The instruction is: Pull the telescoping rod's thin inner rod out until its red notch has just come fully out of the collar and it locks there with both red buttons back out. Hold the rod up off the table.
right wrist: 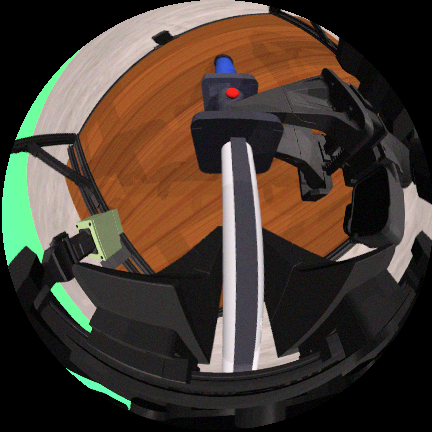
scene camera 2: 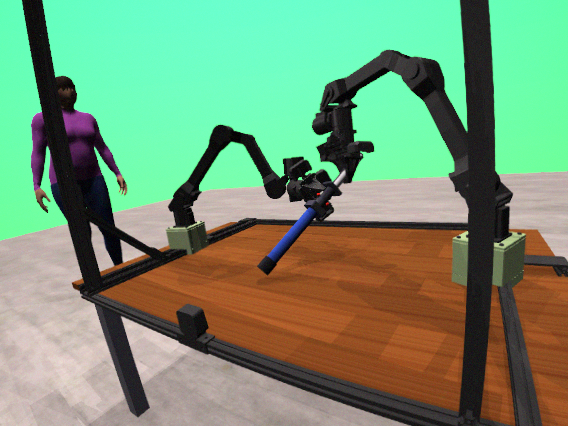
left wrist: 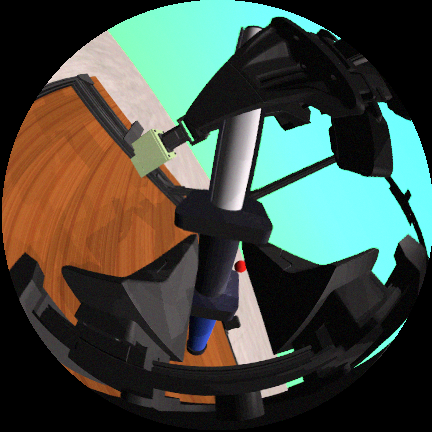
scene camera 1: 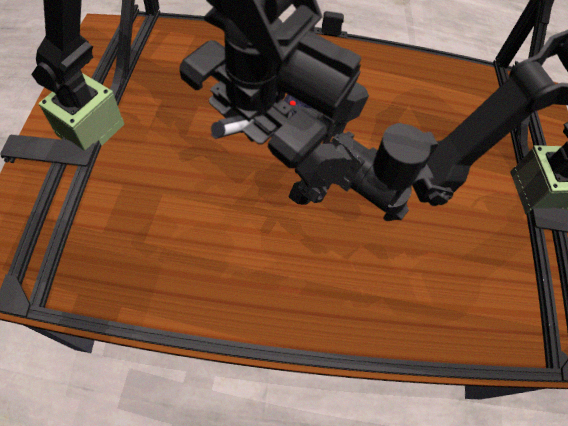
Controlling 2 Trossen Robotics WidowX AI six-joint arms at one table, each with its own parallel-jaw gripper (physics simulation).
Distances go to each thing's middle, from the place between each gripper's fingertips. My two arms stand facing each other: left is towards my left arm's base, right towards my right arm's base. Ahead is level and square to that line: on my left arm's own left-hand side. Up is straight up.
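The telescoping rod [scene camera 2: 314, 208] is 60 mm to the left of my right hand, 100 mm behind it and 50 mm below it. As for the thin inner rod [right wrist: 242, 249], my right hand is 40 mm above it, 50 mm to the right of it and 90 mm past it.
Measured from my left hand, the telescoping rod is 30 mm below, 40 mm behind and 30 mm to the left. The thin inner rod is 20 mm to the left of that same left hand, 30 mm behind it and 30 mm below it.
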